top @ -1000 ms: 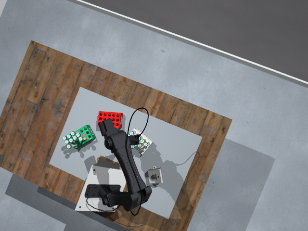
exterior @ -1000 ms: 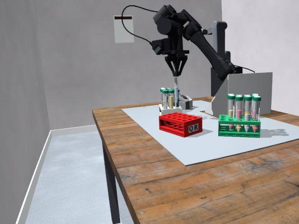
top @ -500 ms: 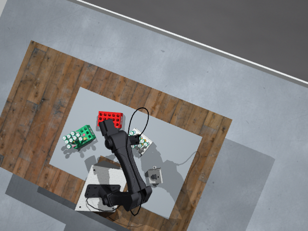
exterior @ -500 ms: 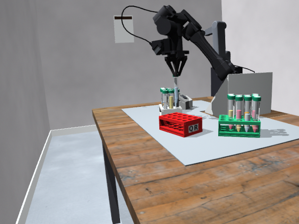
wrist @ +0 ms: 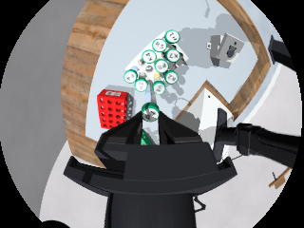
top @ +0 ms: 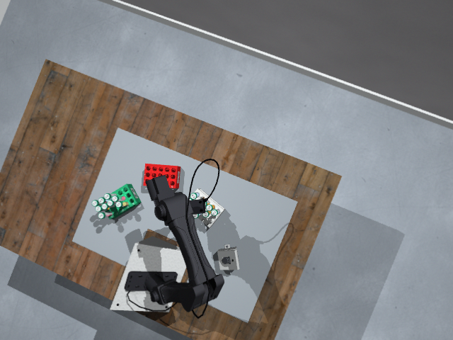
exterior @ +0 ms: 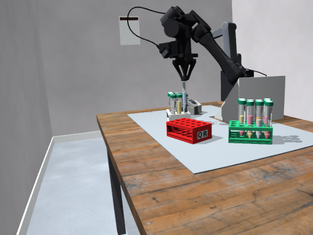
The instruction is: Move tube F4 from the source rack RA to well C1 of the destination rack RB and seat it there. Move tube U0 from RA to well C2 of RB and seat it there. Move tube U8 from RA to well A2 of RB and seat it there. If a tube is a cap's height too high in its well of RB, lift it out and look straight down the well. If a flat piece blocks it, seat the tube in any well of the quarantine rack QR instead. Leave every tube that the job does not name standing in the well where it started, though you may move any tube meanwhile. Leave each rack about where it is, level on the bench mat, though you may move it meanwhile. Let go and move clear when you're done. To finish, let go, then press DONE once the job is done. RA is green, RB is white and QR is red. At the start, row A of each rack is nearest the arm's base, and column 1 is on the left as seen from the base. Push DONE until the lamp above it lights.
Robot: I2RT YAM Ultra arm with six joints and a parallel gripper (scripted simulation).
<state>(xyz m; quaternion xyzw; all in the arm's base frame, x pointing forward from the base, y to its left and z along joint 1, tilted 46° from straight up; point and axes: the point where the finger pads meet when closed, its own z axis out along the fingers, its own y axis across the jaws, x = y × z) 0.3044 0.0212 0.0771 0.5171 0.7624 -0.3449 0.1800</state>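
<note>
My hand is 60 mm above the tube and 10 mm to the left of it. From my hand the other things lie so: red rack QR: 160 mm below, 140 mm to the left, 70 mm ahead; tube with yellow filling: 120 mm below, 30 mm ahead, 10 mm to the right; white rack RB: 160 mm below, 60 mm to the right, 10 mm ahead.
</note>
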